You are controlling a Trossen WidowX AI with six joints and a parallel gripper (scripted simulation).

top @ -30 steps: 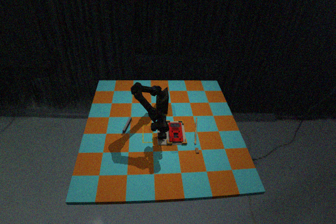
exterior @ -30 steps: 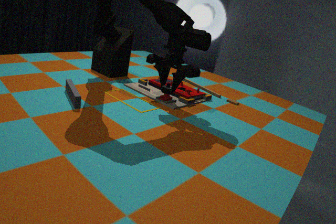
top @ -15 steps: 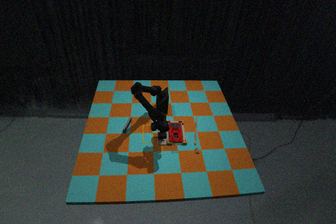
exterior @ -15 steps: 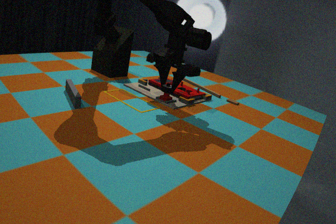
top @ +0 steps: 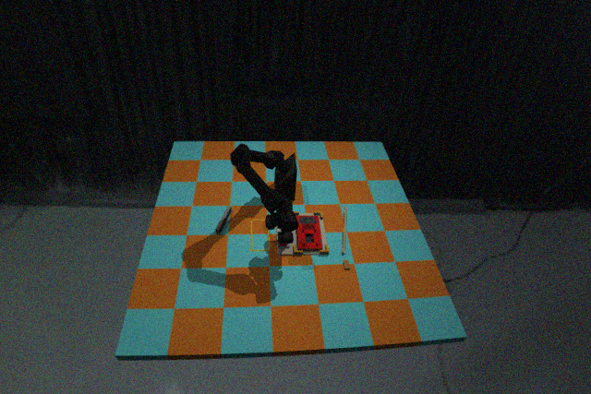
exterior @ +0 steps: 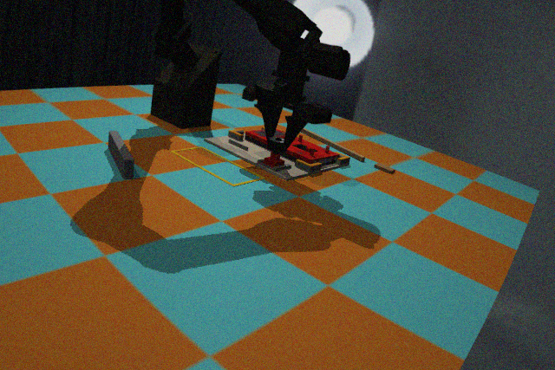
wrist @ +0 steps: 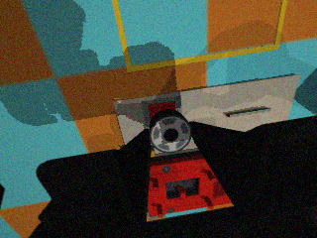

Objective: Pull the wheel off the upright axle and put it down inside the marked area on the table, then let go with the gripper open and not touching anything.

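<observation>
Right now my gripper tip is 1 cm above the axle. From my gripper tip the other things lie so: wheel: right at my gripper tip; then small wooden block: 15 cm ahead, 25 cm to the left, 4 cm below; then grey fixture plate: 4 cm behind, 10 cm to the left, 4 cm below.
</observation>
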